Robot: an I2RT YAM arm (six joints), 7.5 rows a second.
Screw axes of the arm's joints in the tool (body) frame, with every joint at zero. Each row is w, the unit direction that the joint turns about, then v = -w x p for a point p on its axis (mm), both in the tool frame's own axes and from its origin. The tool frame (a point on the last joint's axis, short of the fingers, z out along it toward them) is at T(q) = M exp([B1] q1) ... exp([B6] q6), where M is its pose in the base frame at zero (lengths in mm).
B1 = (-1, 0, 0, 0, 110.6, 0)
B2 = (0, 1, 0, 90.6, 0, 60)
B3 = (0, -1, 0, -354.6, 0, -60)
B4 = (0, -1, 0, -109.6, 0, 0)
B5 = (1, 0, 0, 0, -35.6, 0)
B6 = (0, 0, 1, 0, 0, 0)
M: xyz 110.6 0 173.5 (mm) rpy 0 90 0 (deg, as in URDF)
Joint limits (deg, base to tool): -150..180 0..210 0..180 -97..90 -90..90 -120..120
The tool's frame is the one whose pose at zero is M.
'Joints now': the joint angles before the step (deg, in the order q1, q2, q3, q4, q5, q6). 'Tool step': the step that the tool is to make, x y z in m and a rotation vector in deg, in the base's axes. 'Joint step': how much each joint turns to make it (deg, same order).
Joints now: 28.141, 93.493, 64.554, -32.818, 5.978, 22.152
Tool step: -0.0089, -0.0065, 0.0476, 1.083, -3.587, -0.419
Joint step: -0.192, -5.380, 4.710, -6.397, 0.746, -0.171
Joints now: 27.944, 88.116, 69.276, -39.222, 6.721, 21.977
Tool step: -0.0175, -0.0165, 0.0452, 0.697, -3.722, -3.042
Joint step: -0.985, -6.221, 3.758, -6.505, 2.054, 1.114
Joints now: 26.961, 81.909, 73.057, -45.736, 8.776, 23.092
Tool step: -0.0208, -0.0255, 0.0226, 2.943, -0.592, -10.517
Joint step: -2.489, -5.789, 0.408, -5.804, 2.733, 8.046
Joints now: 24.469, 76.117, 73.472, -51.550, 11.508, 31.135
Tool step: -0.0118, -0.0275, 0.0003, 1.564, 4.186, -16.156
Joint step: -4.124, -2.008, -0.042, -8.081, 3.970, 12.095
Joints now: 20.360, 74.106, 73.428, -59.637, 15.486, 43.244
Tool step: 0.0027, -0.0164, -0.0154, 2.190, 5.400, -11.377
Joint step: -3.829, 1.587, -1.111, -4.076, -0.046, 8.761
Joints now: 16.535, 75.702, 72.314, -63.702, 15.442, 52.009
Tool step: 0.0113, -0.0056, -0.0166, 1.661, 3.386, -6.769
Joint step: -2.021, 3.270, -0.622, -0.367, -0.659, 5.519
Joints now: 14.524, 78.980, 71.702, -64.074, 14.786, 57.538
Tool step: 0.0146, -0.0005, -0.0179, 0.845, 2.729, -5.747
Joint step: -0.886, 4.307, 0.003, 0.520, -0.019, 5.256
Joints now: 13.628, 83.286, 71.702, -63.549, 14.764, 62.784
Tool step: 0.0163, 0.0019, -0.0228, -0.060, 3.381, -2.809
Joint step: -0.422, 5.184, -0.001, 1.230, -0.175, 2.573
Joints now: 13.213, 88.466, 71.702, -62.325, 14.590, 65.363
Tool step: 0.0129, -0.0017, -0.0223, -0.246, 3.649, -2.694
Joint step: -0.919, 4.763, 0.030, 0.645, -0.285, 1.901
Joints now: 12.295, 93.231, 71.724, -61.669, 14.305, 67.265
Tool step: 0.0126, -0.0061, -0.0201, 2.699, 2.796, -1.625
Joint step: -1.964, 4.049, 0.006, 1.834, -3.213, -0.019
